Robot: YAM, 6 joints.
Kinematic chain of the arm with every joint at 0, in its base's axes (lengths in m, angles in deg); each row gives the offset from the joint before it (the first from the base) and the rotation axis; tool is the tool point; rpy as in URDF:
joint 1: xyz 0 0 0.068 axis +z
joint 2: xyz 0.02 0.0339 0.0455 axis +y
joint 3: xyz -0.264 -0.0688 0 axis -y
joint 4: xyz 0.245 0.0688 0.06 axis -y
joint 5: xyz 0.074 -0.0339 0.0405 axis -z
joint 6: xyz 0.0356 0 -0.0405 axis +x
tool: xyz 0 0 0 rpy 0 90 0
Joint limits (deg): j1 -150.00..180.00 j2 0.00..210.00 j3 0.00..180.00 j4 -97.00..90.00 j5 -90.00..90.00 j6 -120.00..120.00
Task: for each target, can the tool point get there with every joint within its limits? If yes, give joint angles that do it. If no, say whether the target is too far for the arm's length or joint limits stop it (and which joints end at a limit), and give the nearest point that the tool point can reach.
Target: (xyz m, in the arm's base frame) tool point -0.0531 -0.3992 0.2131
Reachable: yes | joints -101.26 106.98 58.24 43.90 -46.61 25.25
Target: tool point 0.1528 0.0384 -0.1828
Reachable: yes | joints 1.57 183.01 42.27 65.89 -73.95 -10.02
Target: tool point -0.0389 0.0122 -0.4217
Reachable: no: joint limits stop it (at a limit: joint 2) | nearest point -0.0790 0.0248 -0.3401 | short by 0.092 m
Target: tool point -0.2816 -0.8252 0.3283
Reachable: no: too far | nearest point -0.2024 -0.5933 0.2665 | short by 0.253 m
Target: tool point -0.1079 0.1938 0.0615
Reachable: yes | joints 118.80 102.04 35.53 -26.61 -1.97 -61.43
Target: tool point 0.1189 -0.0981 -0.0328
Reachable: yes | joints -32.78 133.71 32.57 -24.41 30.50 -65.26
